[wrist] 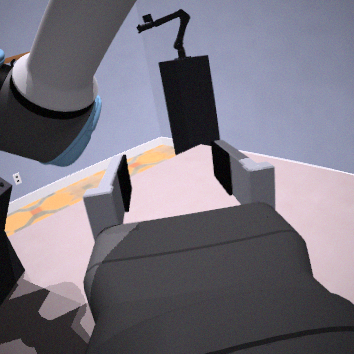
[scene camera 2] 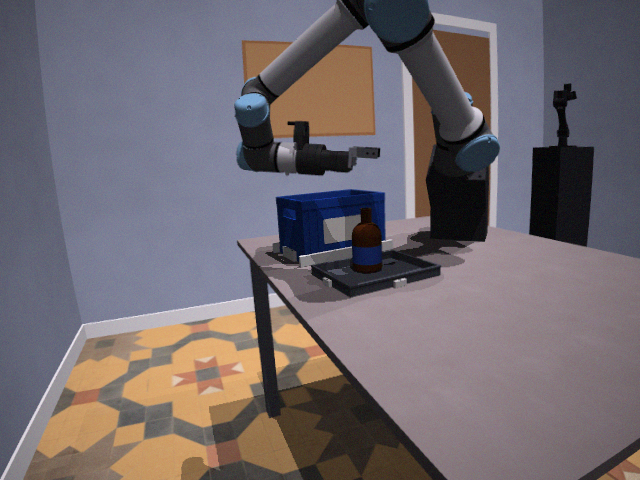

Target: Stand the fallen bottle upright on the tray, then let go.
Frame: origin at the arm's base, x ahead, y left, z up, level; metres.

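Seen in the pictures: gripper, fingertip midpoint: (wrist: 170,164) (scene camera 2: 378,153).
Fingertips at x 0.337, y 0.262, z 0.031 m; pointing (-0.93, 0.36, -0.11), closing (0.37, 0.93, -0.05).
A point is followed by its place in that frame.
The brown bottle (scene camera 2: 367,236) {x 0.373, y 0.270, z -0.162 m} with a blue label stands upright on the dark tray (scene camera 2: 395,279) {x 0.335, y 0.364, z -0.243 m}, towards the tray's left part in the scene view. My gripper (scene camera 2: 379,152) {x 0.337, y 0.262, z 0.031 m} (wrist: 170,164) {x 0.337, y 0.262, z 0.031 m} is open, with nothing between its fingers. It is level and well above the bottle's neck, apart from it. The bottle and the tray do not show in the wrist view.
A blue crate (scene camera 2: 305,222) {x 0.506, y 0.128, z -0.142 m} with a pale label stands behind the tray, with a white strip (scene camera 2: 320,255) {x 0.470, y 0.127, z -0.237 m} between them. The arm's black base (scene camera 2: 457,206) {x -0.001, y -0.002, z -0.147 m} stands at the back of the table (scene camera 2: 491,330) {x 0.253, y 0.619, z -0.260 m}. A black pedestal (scene camera 2: 560,191) (wrist: 190,105) with a small arm stands beyond the table.
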